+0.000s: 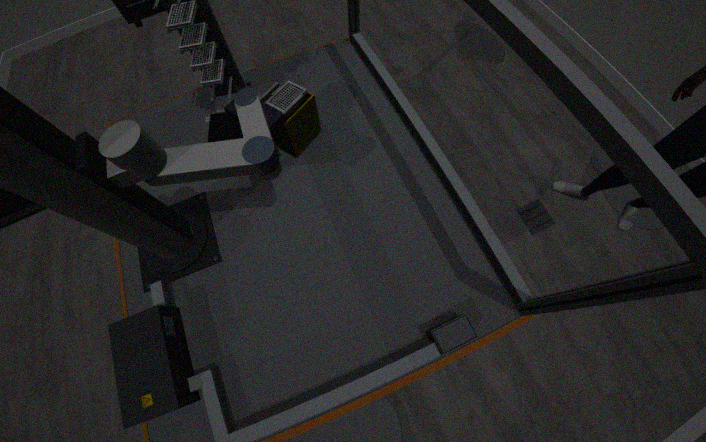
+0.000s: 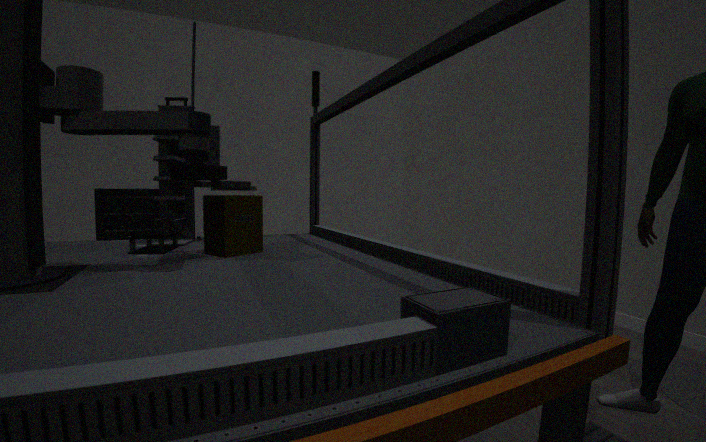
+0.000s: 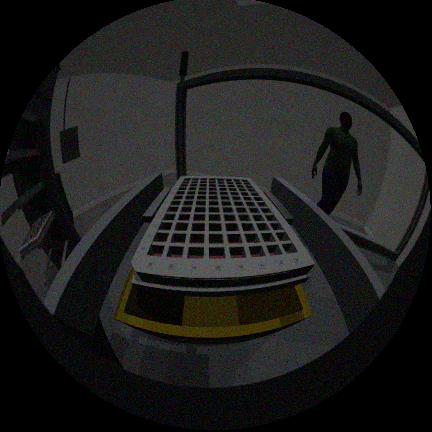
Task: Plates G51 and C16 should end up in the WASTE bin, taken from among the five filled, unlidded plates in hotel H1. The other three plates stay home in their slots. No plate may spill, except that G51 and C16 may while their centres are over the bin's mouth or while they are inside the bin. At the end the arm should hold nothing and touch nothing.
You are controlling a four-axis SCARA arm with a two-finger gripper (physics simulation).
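Places are measured from the arm's base along level axes (x right, y up, z back), in centimetres.
Where they show: gripper, between the fingertips: (image 1: 290, 90) (image 2: 239, 184) (image 3: 217, 182); arm's base, origin of its link: (image 1: 177, 241) (image 2: 5, 284).
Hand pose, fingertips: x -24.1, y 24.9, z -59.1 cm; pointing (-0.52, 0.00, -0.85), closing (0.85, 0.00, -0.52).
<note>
Things, the pixels of their top centre, and the offset from my fingertips. "pt": a spot on its surface instead.
- white gridded plate, centre of its top: (image 3: 219, 199) (image 2: 234, 186) (image 1: 286, 95) dx +1.2, dy -0.5, dz +2.0 cm
- yellow WASTE bin, centre of its top: (image 3: 212, 234) (image 2: 233, 195) (image 1: 287, 102) dx +0.9, dy -3.7, dz +2.3 cm
- grey box, centre of its top: (image 2: 456, 298) (image 1: 454, 334) dx +90.8, dy -16.2, dz -15.9 cm
- large dark unit, a spot on its surface: (image 1: 143, 364) pt dx +64.3, dy -12.2, dz +70.3 cm
My gripper (image 1: 286, 96) (image 3: 217, 182) is shut on a white gridded plate (image 1: 287, 95) (image 2: 235, 192) (image 3: 217, 265), with reddish contents in its wells. The plate looks level and is over the yellow WASTE bin (image 1: 303, 127) (image 2: 233, 226) (image 3: 210, 331), very close to its rim; whether they touch cannot be told. The plate hides much of the bin's mouth. Its label cannot be read, so I cannot tell which plate it is. Hotel H1 (image 1: 221, 41) stands behind the arm, with several plates in its slots, the lowest clearly seen one (image 1: 212, 71) nearest the bin. Their labels are unreadable too.
A dark unit (image 1: 224, 127) (image 2: 140, 213) stands left of the bin, partly under the arm. A grey box (image 1: 453, 334) (image 2: 458, 322) sits at the front edge, and a large dark unit (image 1: 143, 364) at the front left. A person (image 2: 677, 208) (image 3: 340, 160) is outside the frame posts. The scene is dim.
</note>
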